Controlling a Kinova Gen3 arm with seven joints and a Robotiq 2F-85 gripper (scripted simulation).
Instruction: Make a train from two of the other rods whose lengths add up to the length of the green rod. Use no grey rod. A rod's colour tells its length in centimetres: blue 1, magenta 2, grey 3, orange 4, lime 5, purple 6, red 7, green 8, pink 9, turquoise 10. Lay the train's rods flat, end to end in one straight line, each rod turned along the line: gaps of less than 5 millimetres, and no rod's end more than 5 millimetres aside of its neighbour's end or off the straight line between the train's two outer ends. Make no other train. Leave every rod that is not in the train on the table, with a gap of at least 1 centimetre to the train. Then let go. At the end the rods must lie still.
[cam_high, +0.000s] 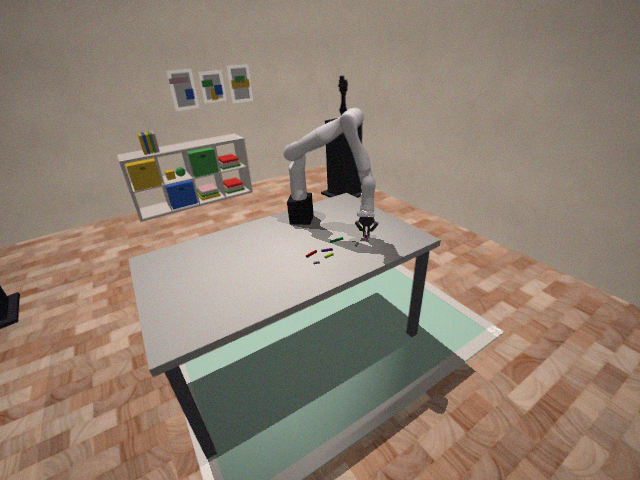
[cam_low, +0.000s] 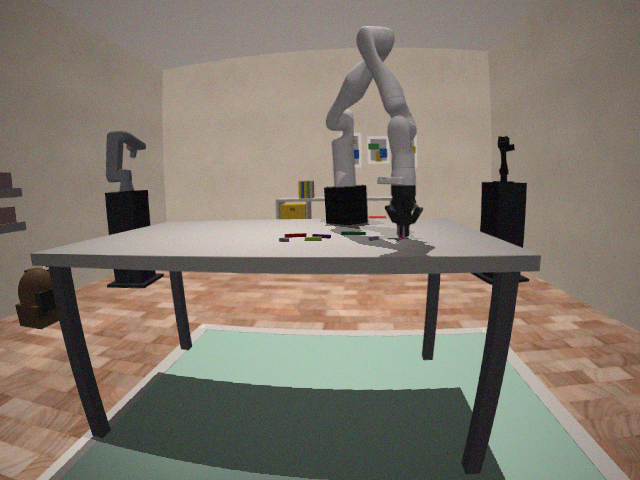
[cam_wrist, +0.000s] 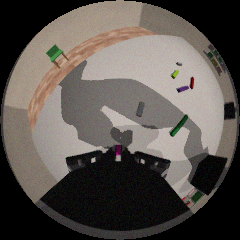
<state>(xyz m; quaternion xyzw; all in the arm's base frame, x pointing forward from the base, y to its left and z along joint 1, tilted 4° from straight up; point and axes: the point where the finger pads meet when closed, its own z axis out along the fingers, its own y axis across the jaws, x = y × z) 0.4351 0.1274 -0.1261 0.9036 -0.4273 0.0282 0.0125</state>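
Now: the magenta rod 1 cm below my hand. The rest, counted from my hand: green rod: 14 cm to the right, 9 cm behind, 2 cm below; then lime rod: 27 cm to the right, 2 cm below; then purple rod: 25 cm to the right, 5 cm behind, 2 cm below.
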